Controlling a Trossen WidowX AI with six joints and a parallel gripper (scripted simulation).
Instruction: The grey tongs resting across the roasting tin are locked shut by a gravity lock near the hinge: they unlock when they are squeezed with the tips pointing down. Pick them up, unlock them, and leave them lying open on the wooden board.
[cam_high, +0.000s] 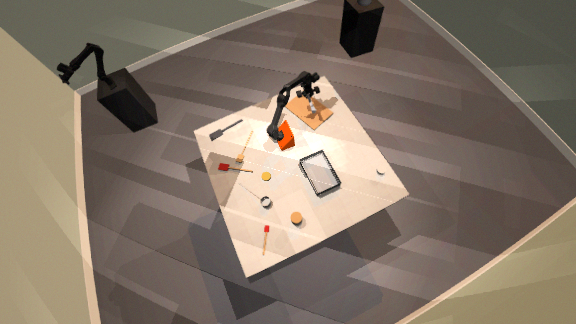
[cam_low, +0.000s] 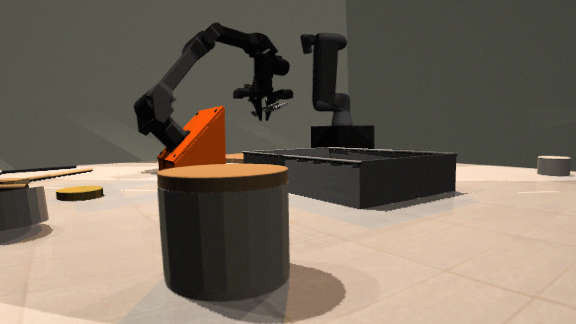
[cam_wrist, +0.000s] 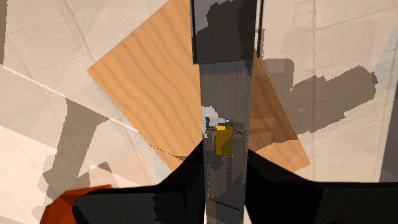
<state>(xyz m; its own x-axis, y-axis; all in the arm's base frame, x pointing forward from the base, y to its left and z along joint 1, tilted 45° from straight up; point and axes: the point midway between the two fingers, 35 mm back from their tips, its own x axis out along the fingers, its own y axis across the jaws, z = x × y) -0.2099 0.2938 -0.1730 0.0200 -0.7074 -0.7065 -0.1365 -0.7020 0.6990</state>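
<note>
The yellow lock piece lies 2 cm behind my gripper tip and 4 cm above it. The rest, counted from my gripper tip: wooden board (2 cm ahead, 1 cm to the right, 12 cm below); roasting tin (60 cm ahead, 17 cm to the right, 10 cm below); yellow disc (46 cm ahead, 55 cm to the right, 12 cm below).
</note>
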